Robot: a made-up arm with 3 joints.
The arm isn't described. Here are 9 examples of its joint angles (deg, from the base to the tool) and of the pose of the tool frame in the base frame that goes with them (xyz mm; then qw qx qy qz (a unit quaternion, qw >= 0)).
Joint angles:
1: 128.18 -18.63 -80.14
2: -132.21 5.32 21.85
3: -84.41 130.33 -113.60
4: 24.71 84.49 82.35
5: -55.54 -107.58 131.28
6: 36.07 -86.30 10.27
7: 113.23 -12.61 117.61
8: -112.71 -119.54 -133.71
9: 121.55 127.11 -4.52
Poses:
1: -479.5 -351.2 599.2 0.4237 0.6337 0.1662 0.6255
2: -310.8 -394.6 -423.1 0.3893 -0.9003 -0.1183 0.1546
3: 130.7 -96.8 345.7 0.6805 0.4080 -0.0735 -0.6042
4: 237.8 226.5 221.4 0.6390 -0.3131 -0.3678 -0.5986
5: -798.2 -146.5 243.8 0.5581 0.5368 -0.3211 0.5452
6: -865.6 33.8 179.5 0.6720 0.2832 -0.2730 0.6275
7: -558.3 -220.4 651.2 0.2048 0.4816 -0.5153 -0.6786
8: -772.2 9.0 330.3 0.5517 0.6049 -0.5392 0.1972
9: 154.7 83.4 -127.3 0.1864 0.4056 0.7894 -0.4215
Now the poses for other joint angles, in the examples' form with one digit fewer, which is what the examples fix.
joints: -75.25 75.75 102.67
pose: 202 89 -247 0.098 -0.681 -0.722 0.072
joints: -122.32 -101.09 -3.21
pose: -848 64 109 0.287 -0.567 0.685 0.357
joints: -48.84 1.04 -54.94
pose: -289 418 -397 0.810 -0.363 0.417 -0.198
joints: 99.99 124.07 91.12
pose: 227 8 -31 0.694 -0.154 0.258 -0.654
